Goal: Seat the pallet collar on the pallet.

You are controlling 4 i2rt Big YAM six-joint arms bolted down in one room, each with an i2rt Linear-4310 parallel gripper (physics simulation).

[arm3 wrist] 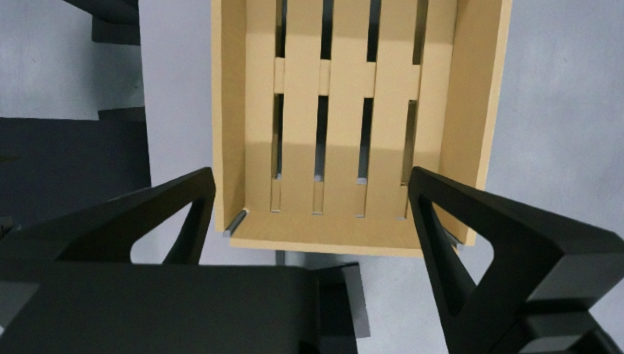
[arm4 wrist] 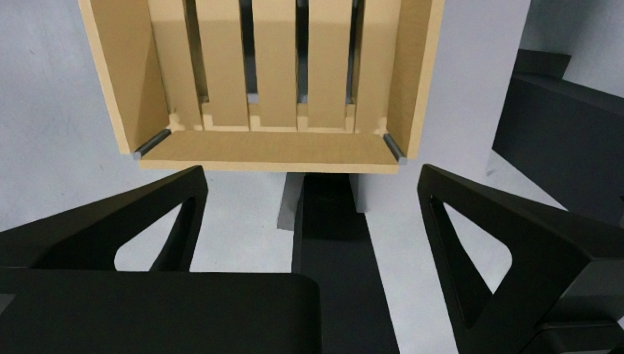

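The pallet collar (arm3 wrist: 325,232) (arm4 wrist: 270,147), a light wooden frame with dark metal corner pieces, stands upright around the slatted wooden pallet (arm3 wrist: 302,125) (arm4 wrist: 275,75). The pallet's slats show inside its walls; whether it rests fully down cannot be told. The arm3 gripper (arm3 wrist: 314,172) is open above the collar's near end, its fingers wide apart and holding nothing. The arm4 gripper (arm4 wrist: 314,168) is open and empty, its fingertips near the collar's end wall in its view. The far end of the collar is out of frame in both views. The arm1 and arm2 grippers do not show.
A pale flat strip (arm3 wrist: 175,100) (arm4 wrist: 460,100) runs alongside the collar. Large dark blocks (arm3 wrist: 75,160) (arm4 wrist: 550,125) stand beyond it. A dark beam (arm4 wrist: 335,250) extends below the collar's end wall in the arm4 wrist view.
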